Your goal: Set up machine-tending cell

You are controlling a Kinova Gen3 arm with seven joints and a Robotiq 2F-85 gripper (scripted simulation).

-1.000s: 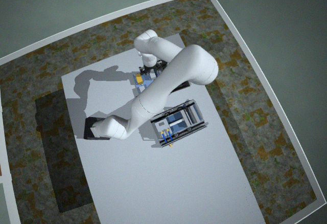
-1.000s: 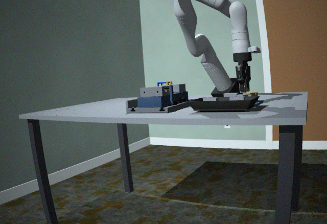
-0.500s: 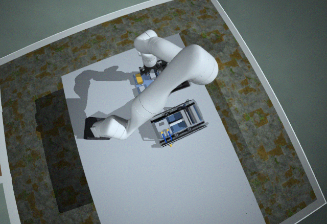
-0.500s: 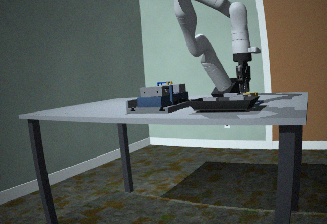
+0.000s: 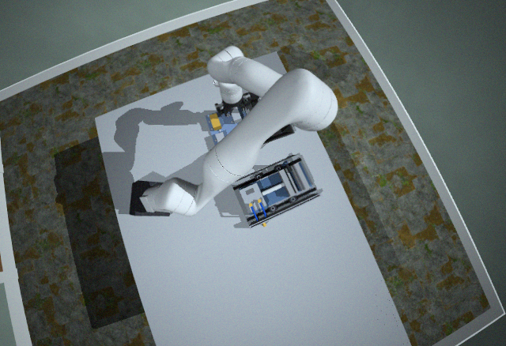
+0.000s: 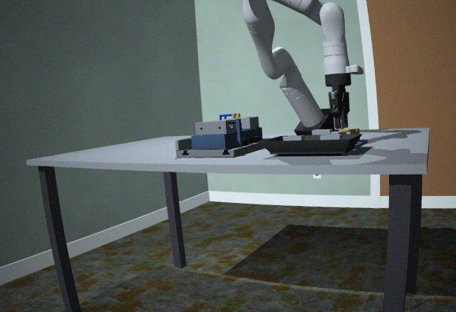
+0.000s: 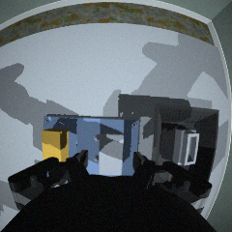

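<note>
Now: the brass blank 90 mm behind my hand, 30 mm to the left of it and 40 mm below it. Also, from my hand: vise: 70 mm behind, 340 mm to the right, 30 mm below.
</note>
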